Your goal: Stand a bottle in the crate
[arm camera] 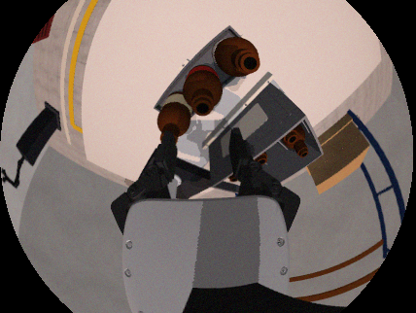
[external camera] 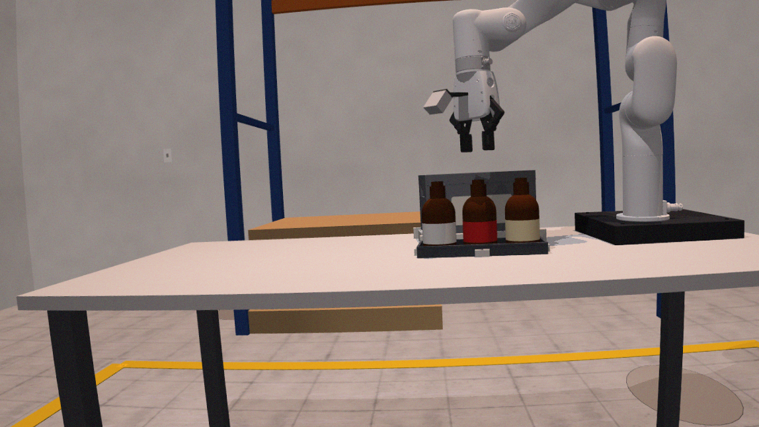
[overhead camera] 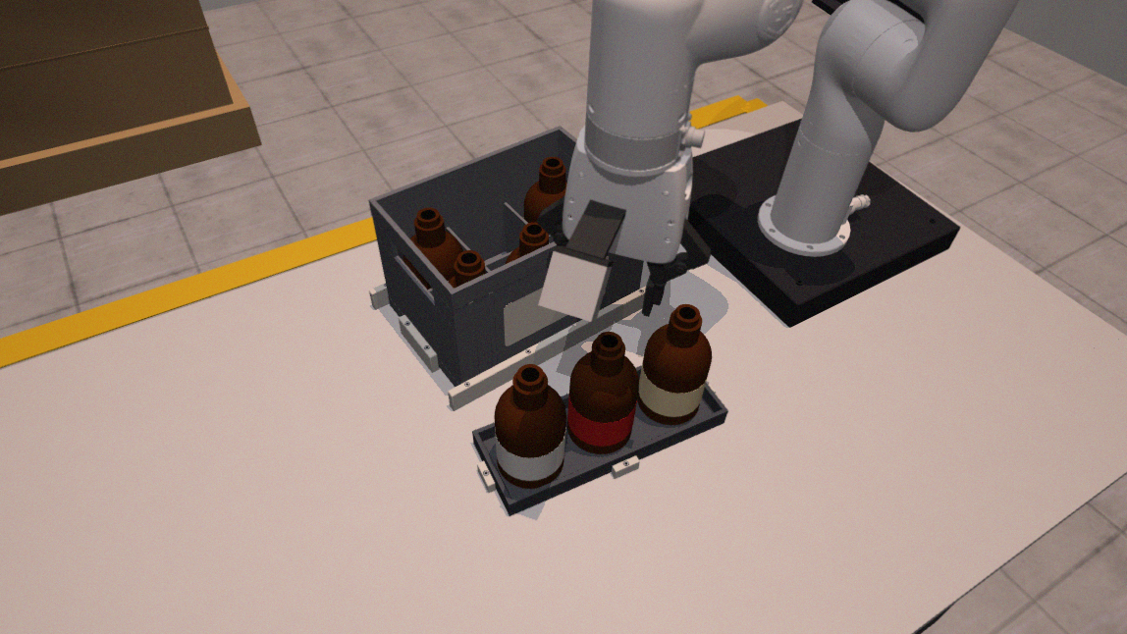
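The dark tray lies 23 cm below my hand. Round my hand: dark grey crate 1 cm ahead, 23 cm to the right, 16 cm below.
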